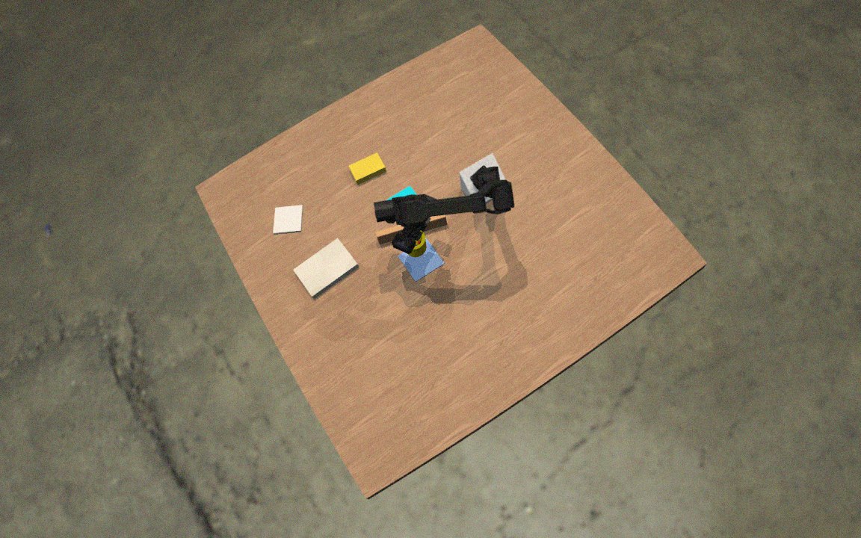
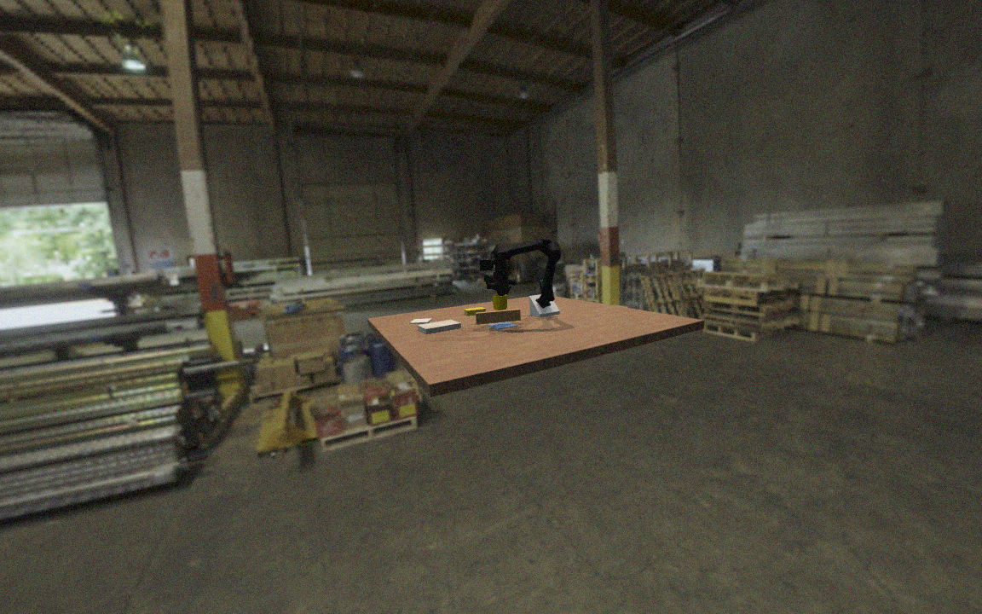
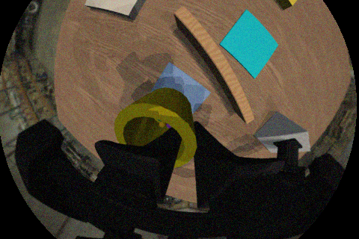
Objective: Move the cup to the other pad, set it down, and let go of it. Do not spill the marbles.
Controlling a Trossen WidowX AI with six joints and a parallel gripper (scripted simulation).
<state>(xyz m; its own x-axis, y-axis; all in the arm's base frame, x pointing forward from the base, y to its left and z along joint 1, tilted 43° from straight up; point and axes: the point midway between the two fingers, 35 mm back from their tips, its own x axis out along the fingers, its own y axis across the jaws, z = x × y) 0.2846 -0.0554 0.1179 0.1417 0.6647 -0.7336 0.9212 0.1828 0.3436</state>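
Right now the cyan pad is 170 mm to the right of my gripper tip, 120 mm below it and 70 mm behind it. Also, from my gripper tip: cup 20 mm ahead, 10 mm to the left; then light blue pad 120 mm below, 20 mm to the left, 20 mm ahead; then wooden bar 100 mm below, 80 mm to the right, 20 mm behind.
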